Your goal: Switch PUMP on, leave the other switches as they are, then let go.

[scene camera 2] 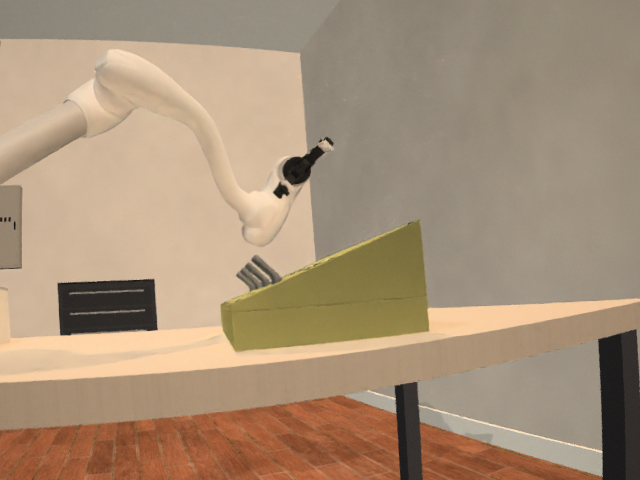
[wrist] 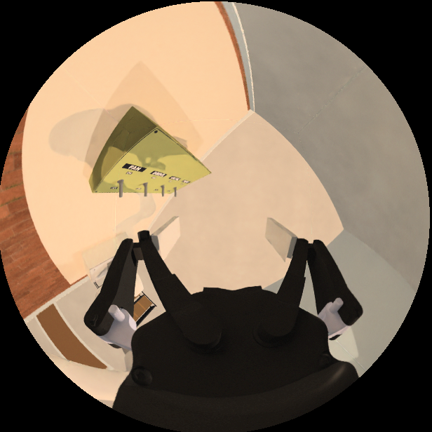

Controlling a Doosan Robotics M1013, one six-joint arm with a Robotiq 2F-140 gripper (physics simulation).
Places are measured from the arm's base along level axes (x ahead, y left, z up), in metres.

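Pixels of known places: gripper, fingertip midpoint: point(scene camera 2: 309, 165).
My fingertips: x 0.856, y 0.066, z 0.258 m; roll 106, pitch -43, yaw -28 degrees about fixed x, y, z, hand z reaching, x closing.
Behind a point stands the place of what it marks.
The green sloped switch box point(scene camera 2: 330, 294) {x 0.628, y -0.390, z -0.053 m} point(wrist: 165, 150) stands on the table. Several grey levers stick out near its low edge. In the wrist view the label by the nearest lever point(wrist: 120, 188) reads FAN. The second label point(wrist: 158, 174) is small and blurred, seemingly PUMP, with its lever point(wrist: 145, 189) below it. The labels of the two farther levers point(wrist: 163, 190) point(wrist: 175, 191) are too small to read surely. All levers lean alike, toward the low edge. My gripper point(scene camera 2: 303, 166) {x 0.856, y 0.066, z 0.258 m} point(wrist: 223, 226) is open and empty, above the box and apart from every lever.
The pale table point(scene camera 2: 155, 353) {x 0.418, y -0.279, z -0.116 m} point(wrist: 65, 150) carries the box. A dark drawer unit point(scene camera 2: 107, 305) stands behind the table in the scene view. A grey wall point(scene camera 2: 491, 155) rises on the right. The white arm point(scene camera 2: 206, 139) {x 0.665, y 0.279, z 0.380 m} reaches in from the left above the table.
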